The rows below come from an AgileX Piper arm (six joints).
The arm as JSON. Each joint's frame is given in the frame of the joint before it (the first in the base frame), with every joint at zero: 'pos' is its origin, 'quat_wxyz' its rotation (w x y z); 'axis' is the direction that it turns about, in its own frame. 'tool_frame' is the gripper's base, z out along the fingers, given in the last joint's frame.
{
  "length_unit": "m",
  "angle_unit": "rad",
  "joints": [
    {
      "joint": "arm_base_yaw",
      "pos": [
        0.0,
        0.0,
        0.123
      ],
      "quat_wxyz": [
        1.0,
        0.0,
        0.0,
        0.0
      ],
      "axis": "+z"
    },
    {
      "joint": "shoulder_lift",
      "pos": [
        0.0,
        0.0,
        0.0
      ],
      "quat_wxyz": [
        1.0,
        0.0,
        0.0,
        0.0
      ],
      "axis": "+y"
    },
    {
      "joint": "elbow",
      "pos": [
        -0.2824,
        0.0,
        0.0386
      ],
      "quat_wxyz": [
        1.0,
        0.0,
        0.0,
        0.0
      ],
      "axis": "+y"
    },
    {
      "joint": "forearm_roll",
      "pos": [
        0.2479,
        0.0,
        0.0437
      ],
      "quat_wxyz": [
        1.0,
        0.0,
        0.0,
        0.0
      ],
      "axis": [
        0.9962,
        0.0,
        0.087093
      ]
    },
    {
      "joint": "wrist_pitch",
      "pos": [
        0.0,
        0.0,
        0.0
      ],
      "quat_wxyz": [
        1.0,
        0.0,
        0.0,
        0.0
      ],
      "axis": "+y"
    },
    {
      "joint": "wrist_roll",
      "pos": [
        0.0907,
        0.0,
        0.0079
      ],
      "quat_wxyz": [
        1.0,
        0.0,
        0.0,
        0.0
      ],
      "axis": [
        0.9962,
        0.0,
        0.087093
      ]
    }
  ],
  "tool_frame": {
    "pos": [
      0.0,
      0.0,
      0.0
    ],
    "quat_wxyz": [
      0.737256,
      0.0,
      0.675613,
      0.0
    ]
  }
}
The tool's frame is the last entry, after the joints.
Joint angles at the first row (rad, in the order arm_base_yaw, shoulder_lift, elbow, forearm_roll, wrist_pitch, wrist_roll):
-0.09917 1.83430 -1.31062 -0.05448 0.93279 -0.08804
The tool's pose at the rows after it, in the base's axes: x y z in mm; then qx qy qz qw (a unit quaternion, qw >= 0):
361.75 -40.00 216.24 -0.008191 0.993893 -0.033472 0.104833
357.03 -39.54 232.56 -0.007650 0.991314 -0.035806 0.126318
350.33 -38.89 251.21 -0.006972 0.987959 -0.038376 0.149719
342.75 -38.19 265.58 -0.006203 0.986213 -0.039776 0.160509
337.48 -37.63 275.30 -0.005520 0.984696 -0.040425 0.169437
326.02 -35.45 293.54 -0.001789 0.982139 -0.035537 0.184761
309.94 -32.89 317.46 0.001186 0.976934 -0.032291 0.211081
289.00 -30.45 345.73 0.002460 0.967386 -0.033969 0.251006
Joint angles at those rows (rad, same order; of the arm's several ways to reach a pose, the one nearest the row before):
-0.09916 1.81809 -1.31063 -0.05448 0.93504 -0.08803
-0.09918 1.77284 -1.31060 -0.05448 0.93672 -0.08805
-0.09918 1.72007 -1.31060 -0.05448 0.94192 -0.08805
-0.09916 1.67717 -1.31061 -0.05448 0.96280 -0.08803
-0.09917 1.64778 -1.31062 -0.05356 0.97404 -0.08804
-0.09919 1.59034 -1.31061 -0.03902 1.00142 -0.08806
-0.09916 1.51272 -1.31061 -0.02626 1.02621 -0.08803
-0.09916 1.41704 -1.31064 -0.02154 1.03984 -0.08802

